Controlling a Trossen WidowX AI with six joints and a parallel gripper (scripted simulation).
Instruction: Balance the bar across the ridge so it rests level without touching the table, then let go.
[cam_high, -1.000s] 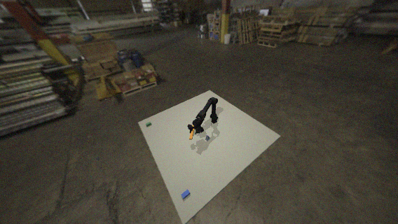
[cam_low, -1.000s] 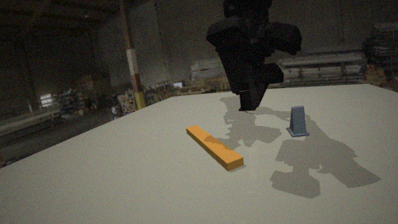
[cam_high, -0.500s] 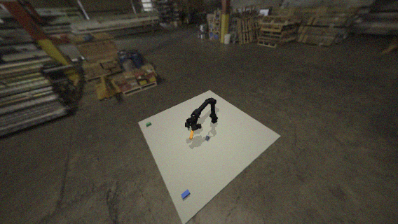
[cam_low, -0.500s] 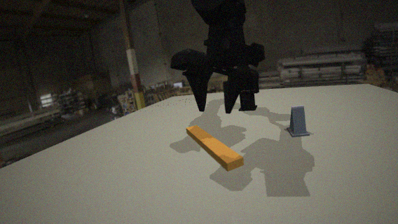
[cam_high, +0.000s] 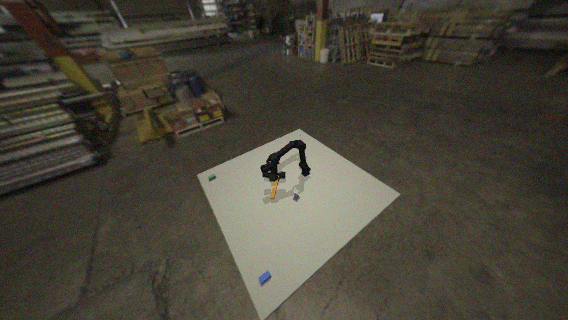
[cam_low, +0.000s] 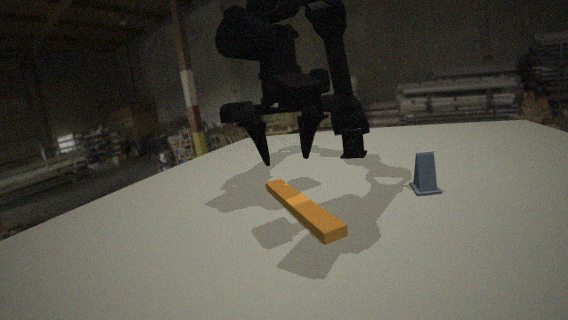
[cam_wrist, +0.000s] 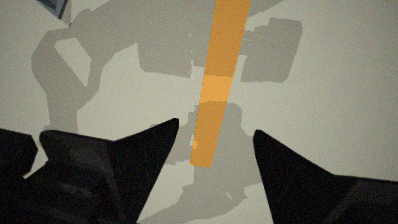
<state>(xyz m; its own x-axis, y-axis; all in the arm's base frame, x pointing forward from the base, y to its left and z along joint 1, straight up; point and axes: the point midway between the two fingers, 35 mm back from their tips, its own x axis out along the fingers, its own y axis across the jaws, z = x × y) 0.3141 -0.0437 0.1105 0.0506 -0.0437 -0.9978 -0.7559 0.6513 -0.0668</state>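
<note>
The bar lies 7 cm below my gripper tip, 1 cm to the left of it and 1 cm ahead of it. Also, from my gripper tip: green block 45 cm to the right, 42 cm ahead, 6 cm below; blue block 55 cm to the left, 42 cm ahead, 6 cm below.
</note>
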